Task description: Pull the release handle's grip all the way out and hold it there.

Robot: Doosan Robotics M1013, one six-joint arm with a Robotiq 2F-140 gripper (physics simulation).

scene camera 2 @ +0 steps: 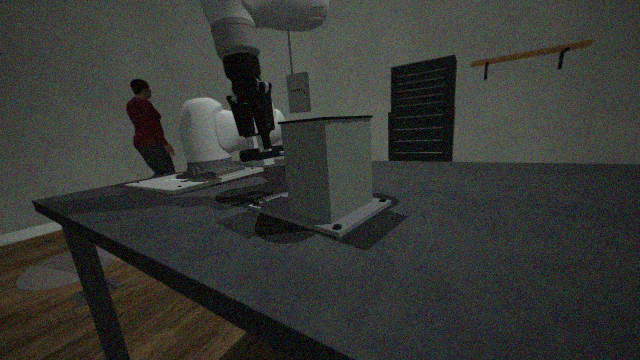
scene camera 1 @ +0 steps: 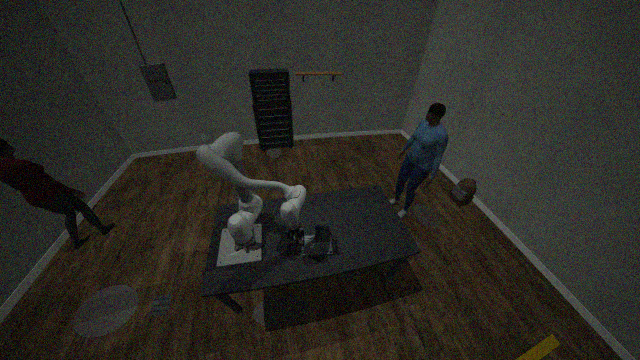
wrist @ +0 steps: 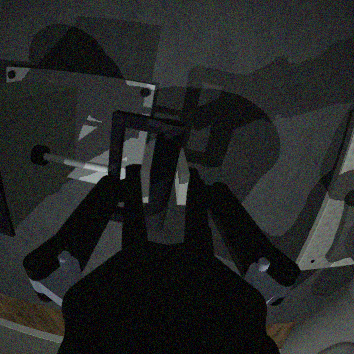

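The release handle's housing is a pale grey box with a dark top edge, on a bolted base plate. A bright rod runs from a black collar to the grip. The dark grip is a rectangular frame standing out from the housing on the robot base's side. My gripper points down and is shut on the grip's bar, one finger on each side. The housing hides part of the rod in scene camera 2. The light is dim and the pictures are grainy.
The housing stands on a dark table, close beside the gripper. The robot's white base plate is on the same table. A person in blue stands beyond the table; one in red stands across the room.
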